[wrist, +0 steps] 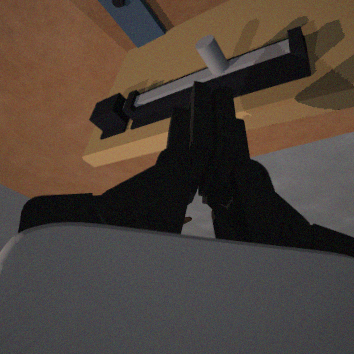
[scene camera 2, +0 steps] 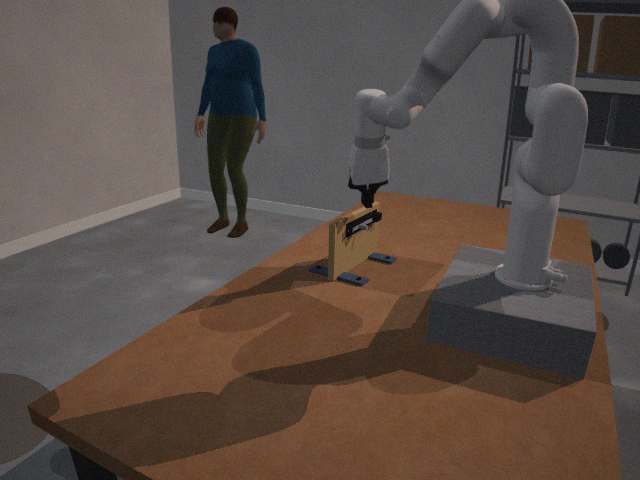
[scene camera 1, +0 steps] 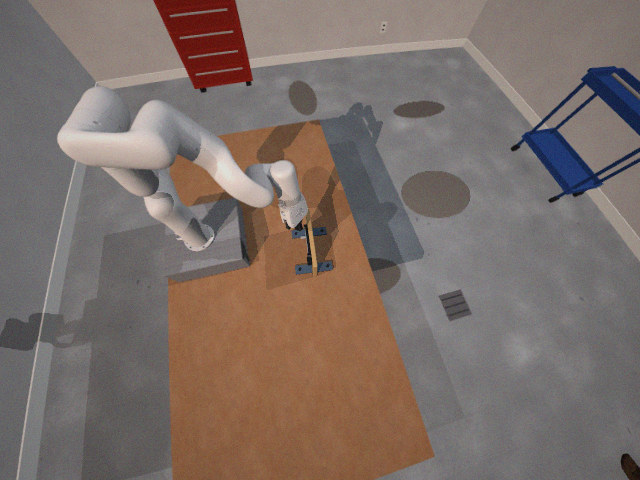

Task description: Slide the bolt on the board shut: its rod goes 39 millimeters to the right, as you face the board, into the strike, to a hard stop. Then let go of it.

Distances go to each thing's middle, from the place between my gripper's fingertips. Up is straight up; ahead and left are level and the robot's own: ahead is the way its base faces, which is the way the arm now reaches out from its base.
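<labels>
Position of my hand relative to the tan board (scene camera 2: pixel 345 253): 11 cm above it, 5 cm short of it, 2 cm to the left of it.
</labels>
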